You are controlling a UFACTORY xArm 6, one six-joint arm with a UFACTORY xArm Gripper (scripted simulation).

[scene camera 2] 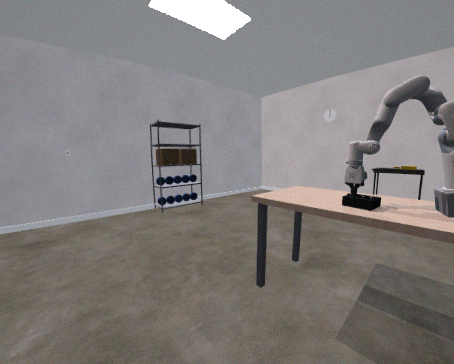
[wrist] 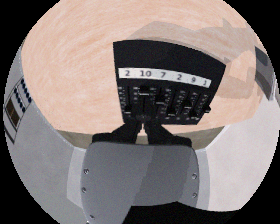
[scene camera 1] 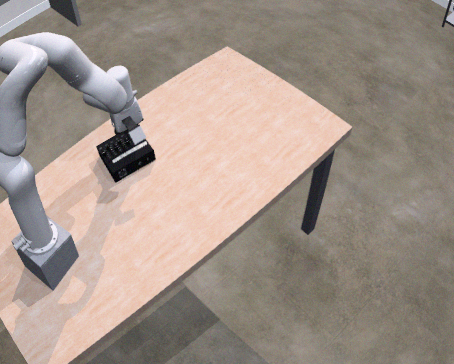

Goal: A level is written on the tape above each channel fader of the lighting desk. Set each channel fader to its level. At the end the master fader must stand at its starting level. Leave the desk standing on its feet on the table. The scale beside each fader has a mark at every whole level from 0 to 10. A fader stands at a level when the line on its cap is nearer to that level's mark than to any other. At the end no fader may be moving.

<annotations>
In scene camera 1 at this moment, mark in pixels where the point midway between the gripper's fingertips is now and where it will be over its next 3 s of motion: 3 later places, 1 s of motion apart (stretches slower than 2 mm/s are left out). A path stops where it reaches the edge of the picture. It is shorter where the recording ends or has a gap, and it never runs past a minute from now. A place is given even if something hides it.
My gripper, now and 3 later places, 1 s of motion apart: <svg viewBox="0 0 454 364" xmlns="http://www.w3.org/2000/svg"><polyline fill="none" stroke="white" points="132,138 131,136 118,134 111,138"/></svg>
</annotations>
